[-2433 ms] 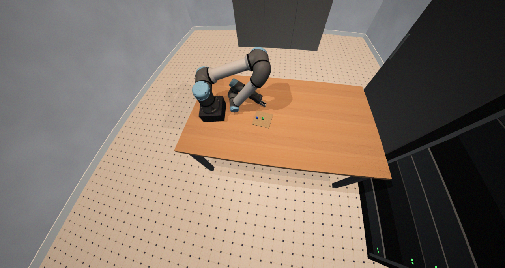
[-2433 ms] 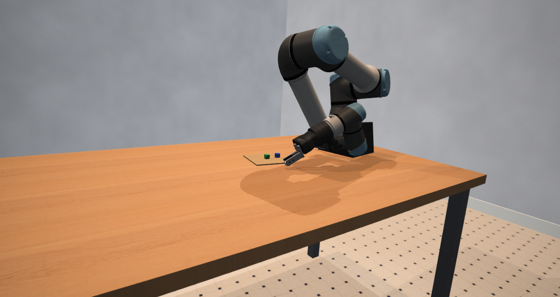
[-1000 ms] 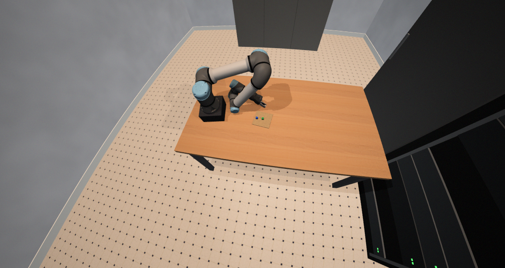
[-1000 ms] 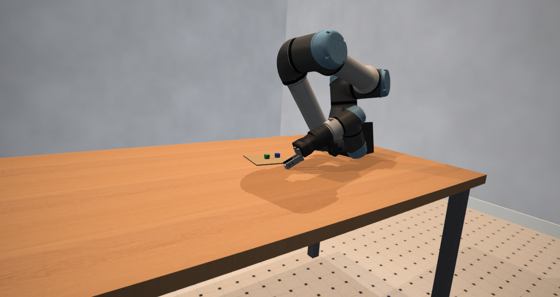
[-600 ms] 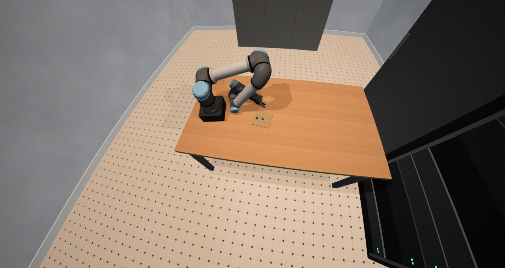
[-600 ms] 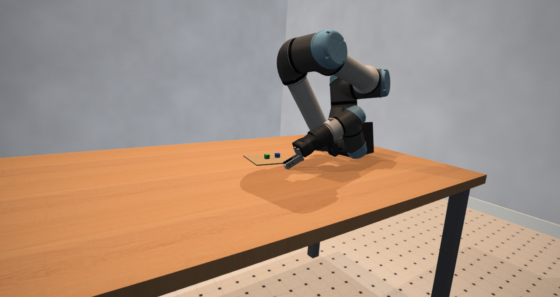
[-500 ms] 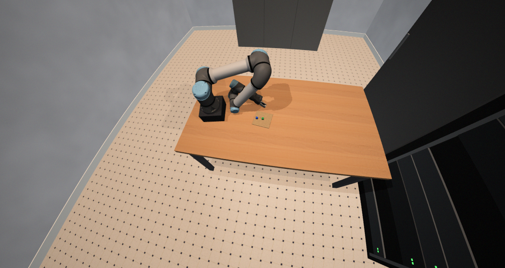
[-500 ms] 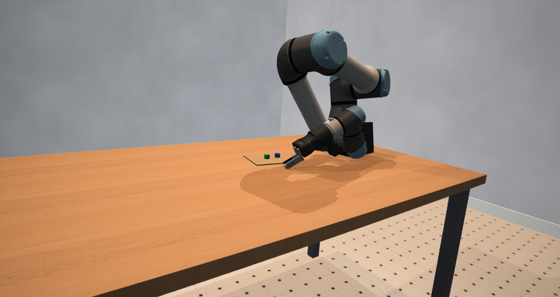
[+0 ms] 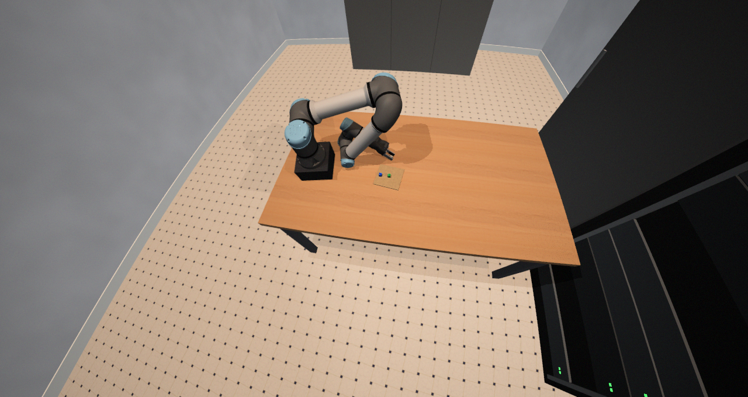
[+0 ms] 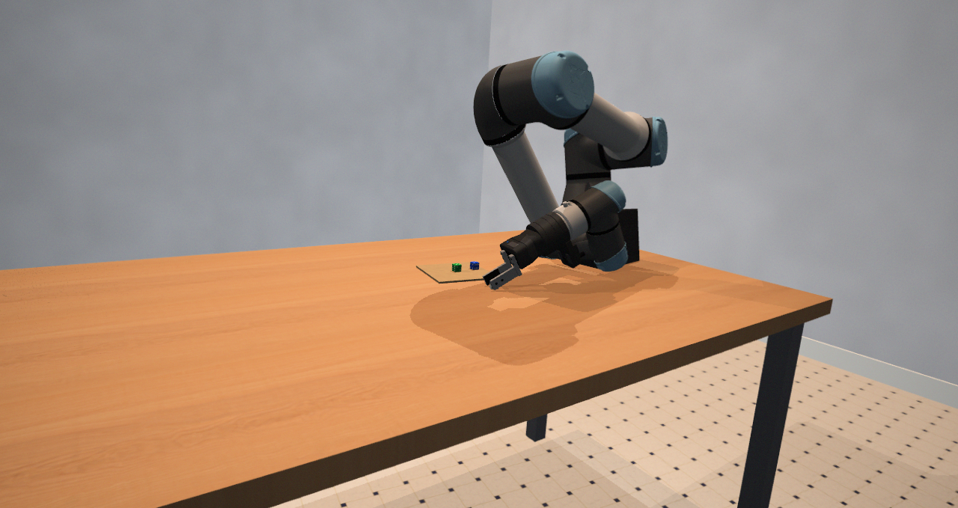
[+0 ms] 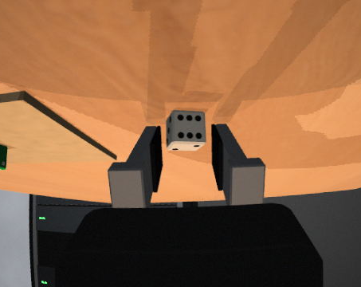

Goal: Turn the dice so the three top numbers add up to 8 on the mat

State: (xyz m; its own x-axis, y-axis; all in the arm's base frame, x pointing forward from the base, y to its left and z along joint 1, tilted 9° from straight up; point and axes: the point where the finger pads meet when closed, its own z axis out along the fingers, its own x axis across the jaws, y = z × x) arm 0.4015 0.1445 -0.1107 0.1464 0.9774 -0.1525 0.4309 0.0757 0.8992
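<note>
The white die is 1 cm below my hand. From my hand the other things lie so: green die (13 cm to the right, 1 cm below, 1 cm ahead); then mat (13 cm to the right, 2 cm below, 1 cm ahead); then blue die (14 cm to the right, 3 cm behind, 1 cm below).
</note>
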